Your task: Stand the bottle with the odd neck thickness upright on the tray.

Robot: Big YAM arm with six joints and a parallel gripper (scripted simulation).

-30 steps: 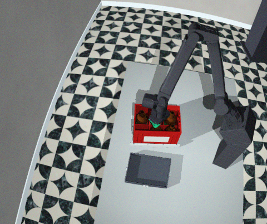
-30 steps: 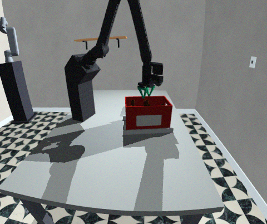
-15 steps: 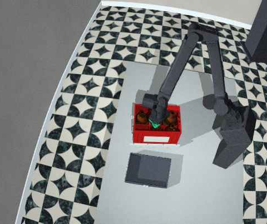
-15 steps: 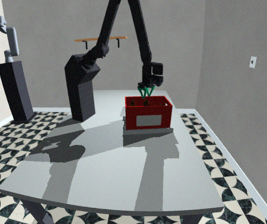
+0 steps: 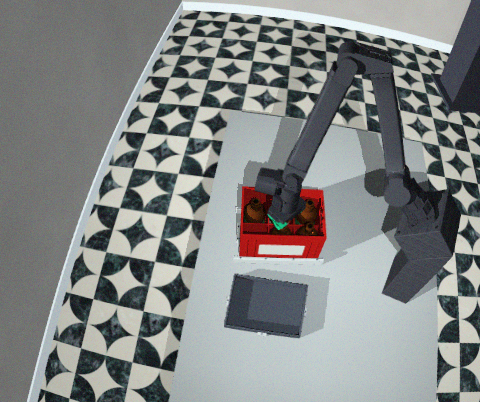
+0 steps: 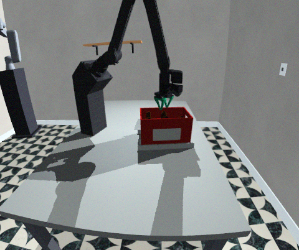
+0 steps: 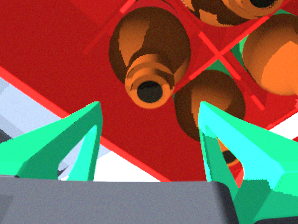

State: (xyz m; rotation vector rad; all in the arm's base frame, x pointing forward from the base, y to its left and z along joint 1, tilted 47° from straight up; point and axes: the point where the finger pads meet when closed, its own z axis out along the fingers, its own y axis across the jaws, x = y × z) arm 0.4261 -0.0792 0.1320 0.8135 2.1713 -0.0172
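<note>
My hand is 40 mm to the left of the crate and 110 mm above it. The rest, counted from my hand: dark grey tray 60 mm ahead, 220 mm to the left, 180 mm below; then glass bottle 90 mm to the right, 100 mm below.
</note>
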